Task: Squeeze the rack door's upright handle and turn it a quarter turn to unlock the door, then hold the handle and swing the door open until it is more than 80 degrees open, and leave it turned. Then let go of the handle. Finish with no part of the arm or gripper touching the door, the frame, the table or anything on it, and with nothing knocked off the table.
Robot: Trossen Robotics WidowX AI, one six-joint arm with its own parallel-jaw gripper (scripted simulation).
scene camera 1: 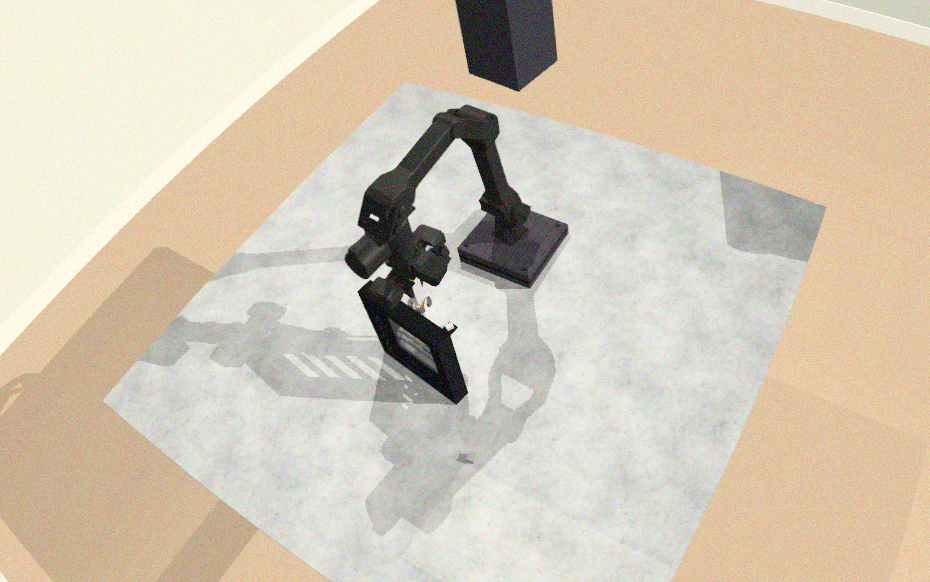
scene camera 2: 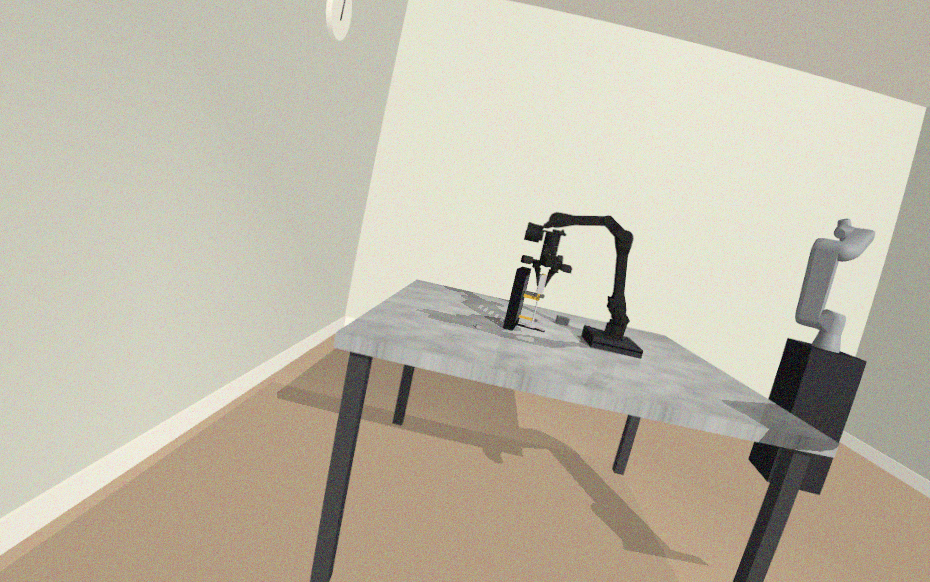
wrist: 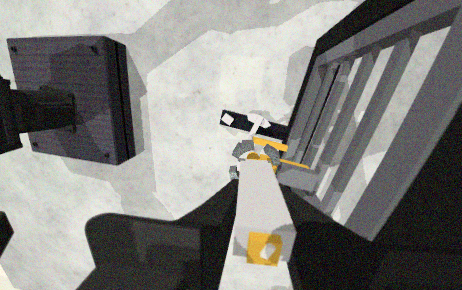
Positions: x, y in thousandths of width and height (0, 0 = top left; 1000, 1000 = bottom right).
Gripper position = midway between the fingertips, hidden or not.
Observation:
In view: my gripper (scene camera 1: 447, 503) and a grey-and-orange handle (wrist: 570, 860).
My gripper also shows in scene camera 2 (scene camera 2: 581, 492) and in the wrist view (wrist: 555, 647).

